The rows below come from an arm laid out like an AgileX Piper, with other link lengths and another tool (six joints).
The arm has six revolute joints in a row. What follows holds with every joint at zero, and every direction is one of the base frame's. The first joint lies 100.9 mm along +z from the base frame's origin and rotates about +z. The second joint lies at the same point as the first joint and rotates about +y. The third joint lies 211.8 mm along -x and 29 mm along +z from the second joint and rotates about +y. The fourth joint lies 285.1 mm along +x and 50.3 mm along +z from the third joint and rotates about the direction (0.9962, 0, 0.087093). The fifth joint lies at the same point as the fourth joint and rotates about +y. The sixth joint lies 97.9 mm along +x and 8.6 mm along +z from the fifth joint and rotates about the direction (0.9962, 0, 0.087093). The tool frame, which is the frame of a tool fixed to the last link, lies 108.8 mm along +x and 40 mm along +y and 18.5 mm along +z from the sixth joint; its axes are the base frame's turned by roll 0.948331, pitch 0.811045 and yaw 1.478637 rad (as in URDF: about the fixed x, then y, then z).
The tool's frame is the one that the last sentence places.
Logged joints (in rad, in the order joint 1, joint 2, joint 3, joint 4, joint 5, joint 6), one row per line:
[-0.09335, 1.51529, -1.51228, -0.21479, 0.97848, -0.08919]
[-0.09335, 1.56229, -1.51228, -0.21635, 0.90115, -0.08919]
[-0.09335, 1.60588, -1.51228, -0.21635, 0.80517, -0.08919]
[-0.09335, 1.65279, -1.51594, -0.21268, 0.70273, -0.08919]
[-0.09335, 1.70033, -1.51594, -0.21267, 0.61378, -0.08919]
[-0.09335, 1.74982, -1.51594, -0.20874, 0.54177, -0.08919]
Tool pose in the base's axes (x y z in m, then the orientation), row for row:
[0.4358, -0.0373, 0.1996, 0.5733, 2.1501, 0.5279]
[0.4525, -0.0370, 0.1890, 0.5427, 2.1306, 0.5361]
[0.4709, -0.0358, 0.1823, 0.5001, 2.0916, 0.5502]
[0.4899, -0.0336, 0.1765, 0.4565, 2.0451, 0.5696]
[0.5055, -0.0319, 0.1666, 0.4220, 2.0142, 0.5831]
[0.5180, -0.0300, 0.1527, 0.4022, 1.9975, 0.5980]
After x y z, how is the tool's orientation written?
As a rotation vector, in radians.
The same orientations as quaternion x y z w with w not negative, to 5 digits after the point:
[0.22814, 0.85561, 0.21007, 0.41442]
[0.21704, 0.85209, 0.21440, 0.42528]
[0.20178, 0.84392, 0.22200, 0.44474]
[0.18598, 0.83316, 0.23205, 0.46626]
[0.17302, 0.82580, 0.23907, 0.48059]
[0.16539, 0.82139, 0.24590, 0.48733]

